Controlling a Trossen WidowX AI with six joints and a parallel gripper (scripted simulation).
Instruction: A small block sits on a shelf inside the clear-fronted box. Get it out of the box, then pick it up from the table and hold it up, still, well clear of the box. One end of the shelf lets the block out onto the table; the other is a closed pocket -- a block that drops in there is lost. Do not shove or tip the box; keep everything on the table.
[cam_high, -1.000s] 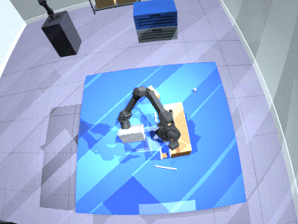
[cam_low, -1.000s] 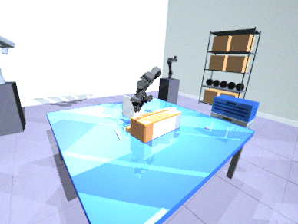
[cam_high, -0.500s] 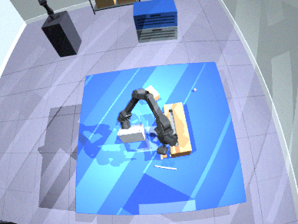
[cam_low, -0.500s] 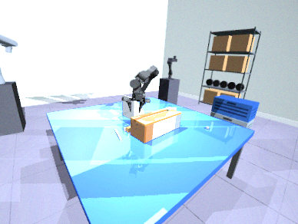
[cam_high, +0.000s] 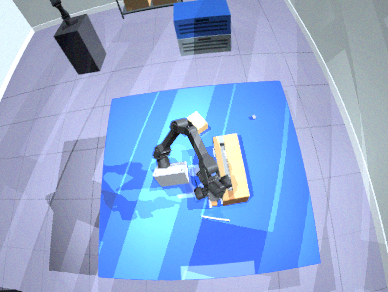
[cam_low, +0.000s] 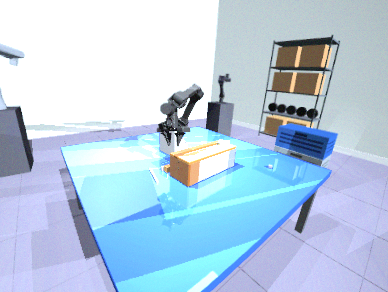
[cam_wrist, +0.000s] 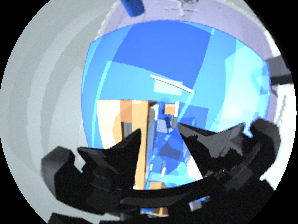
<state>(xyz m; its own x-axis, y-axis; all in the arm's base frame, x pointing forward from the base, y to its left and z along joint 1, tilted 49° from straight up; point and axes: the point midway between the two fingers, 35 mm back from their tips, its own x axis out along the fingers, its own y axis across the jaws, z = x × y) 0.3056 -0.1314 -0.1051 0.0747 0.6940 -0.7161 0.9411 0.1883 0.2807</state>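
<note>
Right now my gripper tip is 1 cm past the thin white stick, 11 cm to the left of it and 15 cm above it. Also, from my gripper tip: orange carton (13 cm behind, 50 cm to the left, 12 cm below); tiny white block (25 cm ahead, 55 cm to the left, 14 cm below).
</note>
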